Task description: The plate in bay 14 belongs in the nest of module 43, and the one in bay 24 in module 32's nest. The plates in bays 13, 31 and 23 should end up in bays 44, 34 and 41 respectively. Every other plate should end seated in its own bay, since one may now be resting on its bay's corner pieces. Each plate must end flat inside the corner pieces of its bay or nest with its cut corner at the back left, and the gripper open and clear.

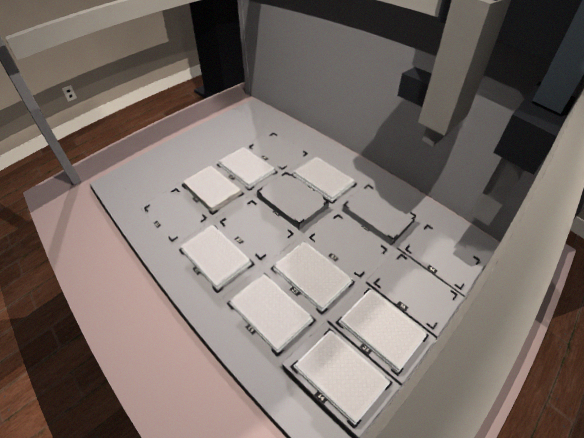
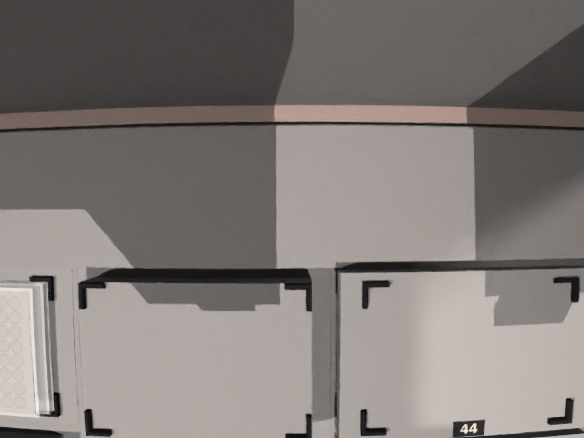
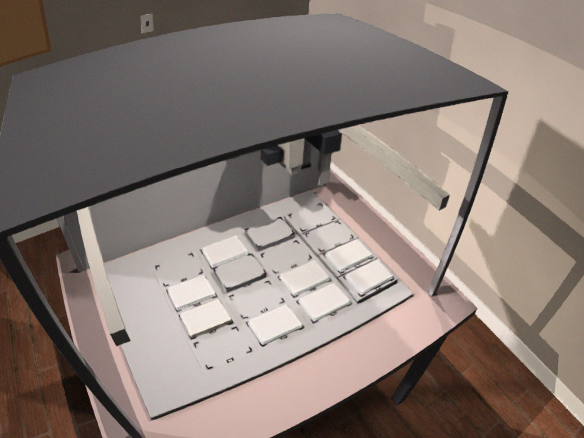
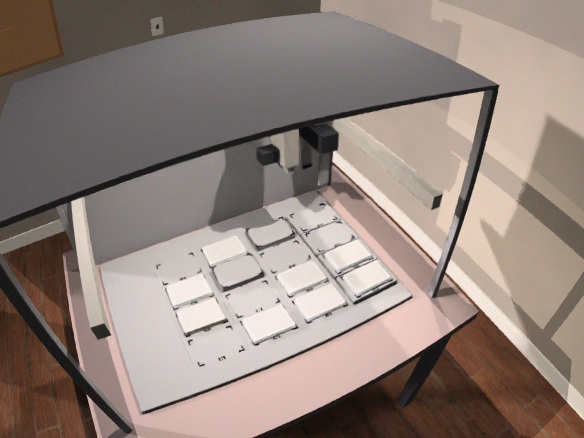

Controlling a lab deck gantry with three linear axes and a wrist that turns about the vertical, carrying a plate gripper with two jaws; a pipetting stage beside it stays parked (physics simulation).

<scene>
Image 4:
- my gripper: 314,175
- plate: 372,275
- plate: 353,253
</scene>
